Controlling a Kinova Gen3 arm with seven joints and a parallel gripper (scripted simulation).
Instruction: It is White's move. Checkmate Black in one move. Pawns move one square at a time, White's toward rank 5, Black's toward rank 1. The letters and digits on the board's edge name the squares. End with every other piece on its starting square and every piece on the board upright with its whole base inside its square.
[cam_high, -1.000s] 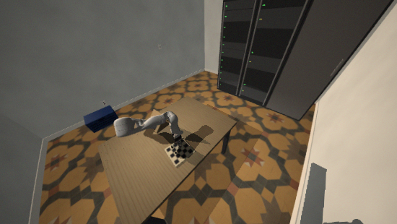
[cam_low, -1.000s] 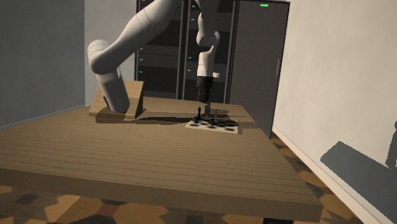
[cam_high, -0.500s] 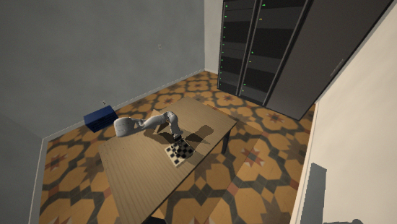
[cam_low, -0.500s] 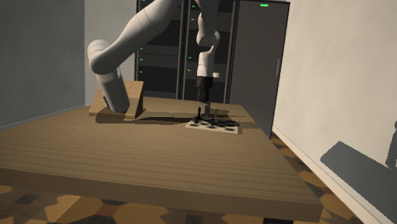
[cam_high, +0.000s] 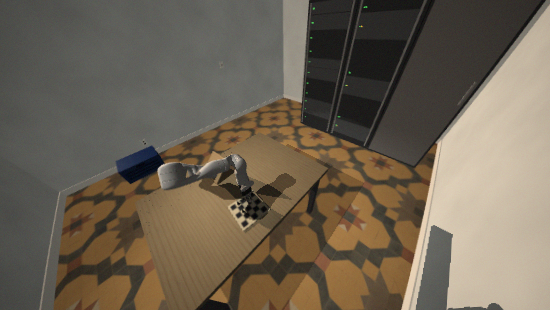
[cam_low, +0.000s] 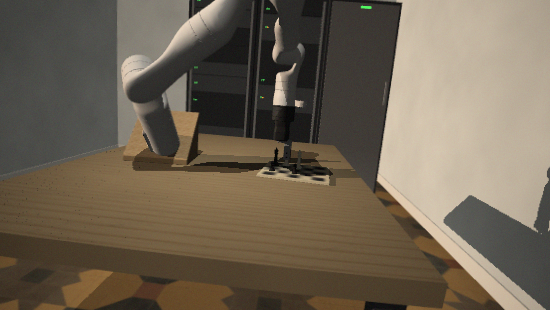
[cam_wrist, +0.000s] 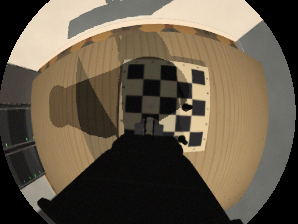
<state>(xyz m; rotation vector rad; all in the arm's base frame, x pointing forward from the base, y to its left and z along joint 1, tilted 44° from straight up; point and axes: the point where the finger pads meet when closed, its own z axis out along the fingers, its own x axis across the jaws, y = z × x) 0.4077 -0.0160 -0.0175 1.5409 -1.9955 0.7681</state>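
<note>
My gripper is now 40 mm past the tall black piece, 10 mm to the right of it and 10 mm above it. The rest, counted from my hand: white piece (40 mm ahead, 10 mm to the right, 10 mm below); then chessboard (50 mm to the right, 50 mm below, 30 mm ahead).
</note>
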